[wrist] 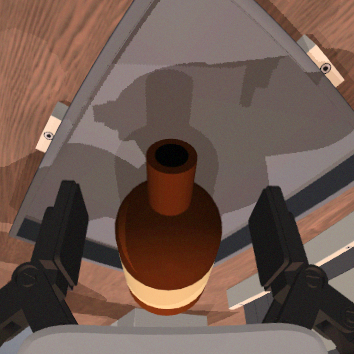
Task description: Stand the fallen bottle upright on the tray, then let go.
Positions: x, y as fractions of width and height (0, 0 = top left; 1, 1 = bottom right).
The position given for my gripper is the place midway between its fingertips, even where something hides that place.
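A brown bottle (0.47, 0.65) is here in my sight, and I can see my gripper (0.48, 0.57) as well.
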